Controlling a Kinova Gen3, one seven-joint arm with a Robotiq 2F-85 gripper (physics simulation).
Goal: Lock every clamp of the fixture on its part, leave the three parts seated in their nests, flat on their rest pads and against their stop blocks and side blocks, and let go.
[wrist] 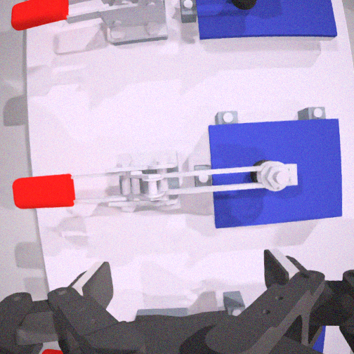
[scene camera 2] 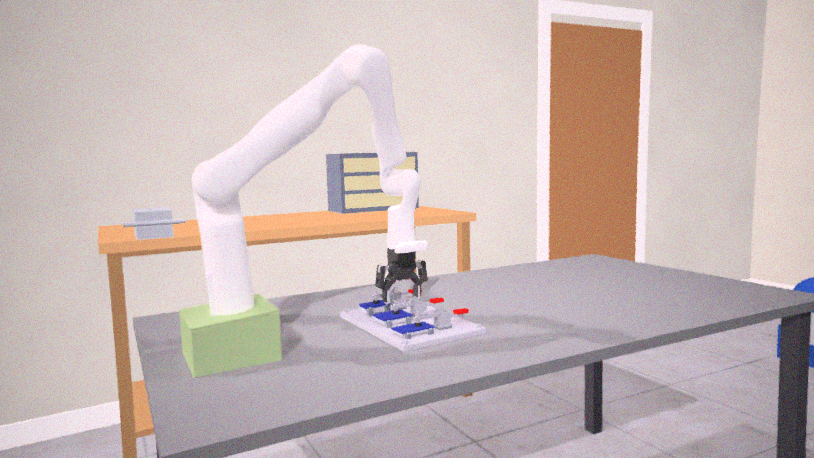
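Where they show: gripper, fingertip midpoint: [scene camera 2: 402,301]; arm's base, link origin: [scene camera 2: 233,308].
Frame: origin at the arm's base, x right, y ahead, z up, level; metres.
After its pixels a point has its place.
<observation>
My gripper [scene camera 2: 403,296] {x -0.111, y 0.433, z -0.057 m} [wrist: 186,272] is open and empty, low over the far end of the white fixture plate [scene camera 2: 472,332] {x 0.098, y 0.540, z -0.096 m} [wrist: 80,115]. In the wrist view the middle blue part [wrist: 235,150] lies by two blocks along its upper edge and one at its left; exact contact is unclear. Its clamp arm reaches over it, with the red handle [wrist: 44,191] lying low. The near blue part [scene camera 2: 410,328] {x 0.068, y 0.393, z -0.077 m} [wrist: 270,22] and its red handle [scene camera 2: 461,311] {x 0.040, y 0.538, z -0.059 m} [wrist: 40,12] are cut off in the wrist view. The far blue part [scene camera 2: 371,305] {x -0.140, y 0.356, z -0.067 m} [wrist: 320,340] and its clamp are mostly hidden by the gripper.
The fixture stands on the grey table [scene camera 2: 540,307] {x -0.069, y 0.833, z -0.108 m}. The green base block [scene camera 2: 230,338] {x 0.091, y -0.011, z -0.040 m} carries the arm to the left. A wooden bench [scene camera 2: 284,226] with a drawer cabinet [scene camera 2: 334,182] stands behind. The near and middle clamps rise from the plate beside the gripper.
</observation>
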